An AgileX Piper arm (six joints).
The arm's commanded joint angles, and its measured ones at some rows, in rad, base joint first. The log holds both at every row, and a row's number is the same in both.
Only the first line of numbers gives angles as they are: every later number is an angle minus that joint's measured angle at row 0.
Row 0, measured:
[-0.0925, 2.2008, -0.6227, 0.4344, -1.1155, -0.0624]
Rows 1 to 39, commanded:
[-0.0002, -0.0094, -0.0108, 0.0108, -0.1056, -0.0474]
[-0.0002, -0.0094, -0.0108, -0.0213, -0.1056, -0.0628]
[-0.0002, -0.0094, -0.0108, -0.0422, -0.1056, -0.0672]
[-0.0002, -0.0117, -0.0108, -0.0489, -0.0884, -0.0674]
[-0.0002, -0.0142, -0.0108, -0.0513, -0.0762, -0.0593]
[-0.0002, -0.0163, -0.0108, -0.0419, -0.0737, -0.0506]
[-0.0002, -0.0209, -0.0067, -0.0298, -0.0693, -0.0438]
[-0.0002, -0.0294, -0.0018, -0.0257, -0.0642, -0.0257]
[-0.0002, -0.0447, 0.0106, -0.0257, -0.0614, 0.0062]
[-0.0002, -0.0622, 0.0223, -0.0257, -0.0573, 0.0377]
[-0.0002, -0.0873, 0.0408, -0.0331, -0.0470, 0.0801]
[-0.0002, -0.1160, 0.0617, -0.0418, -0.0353, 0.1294]
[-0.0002, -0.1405, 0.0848, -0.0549, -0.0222, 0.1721]
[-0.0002, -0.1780, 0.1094, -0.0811, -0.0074, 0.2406]
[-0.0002, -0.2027, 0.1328, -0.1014, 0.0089, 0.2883]
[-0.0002, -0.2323, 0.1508, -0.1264, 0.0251, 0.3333]
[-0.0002, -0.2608, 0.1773, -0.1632, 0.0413, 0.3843]
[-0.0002, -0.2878, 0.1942, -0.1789, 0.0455, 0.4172]
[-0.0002, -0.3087, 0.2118, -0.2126, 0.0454, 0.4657]
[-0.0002, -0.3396, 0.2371, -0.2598, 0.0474, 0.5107]
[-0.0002, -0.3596, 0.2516, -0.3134, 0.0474, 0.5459]
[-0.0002, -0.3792, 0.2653, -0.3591, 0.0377, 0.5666]
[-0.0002, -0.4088, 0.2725, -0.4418, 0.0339, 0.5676]
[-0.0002, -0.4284, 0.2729, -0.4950, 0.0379, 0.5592]
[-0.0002, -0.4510, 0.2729, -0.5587, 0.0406, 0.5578]
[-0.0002, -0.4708, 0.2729, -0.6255, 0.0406, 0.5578]
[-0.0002, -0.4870, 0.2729, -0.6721, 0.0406, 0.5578]
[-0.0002, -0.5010, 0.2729, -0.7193, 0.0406, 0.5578]
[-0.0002, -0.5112, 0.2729, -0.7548, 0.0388, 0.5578]
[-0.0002, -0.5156, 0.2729, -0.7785, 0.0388, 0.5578]
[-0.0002, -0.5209, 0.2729, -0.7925, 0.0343, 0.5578]
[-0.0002, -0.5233, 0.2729, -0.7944, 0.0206, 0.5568]
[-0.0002, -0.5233, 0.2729, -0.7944, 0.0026, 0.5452]
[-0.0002, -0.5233, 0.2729, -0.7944, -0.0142, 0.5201]
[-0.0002, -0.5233, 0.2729, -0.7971, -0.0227, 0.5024]
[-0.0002, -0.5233, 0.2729, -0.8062, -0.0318, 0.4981]
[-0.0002, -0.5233, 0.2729, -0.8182, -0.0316, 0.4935]
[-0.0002, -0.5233, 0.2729, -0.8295, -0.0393, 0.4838]
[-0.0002, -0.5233, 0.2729, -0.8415, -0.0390, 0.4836]
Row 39, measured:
[0.0000, -0.5180, 0.2680, -0.7917, -0.0092, 0.5178]
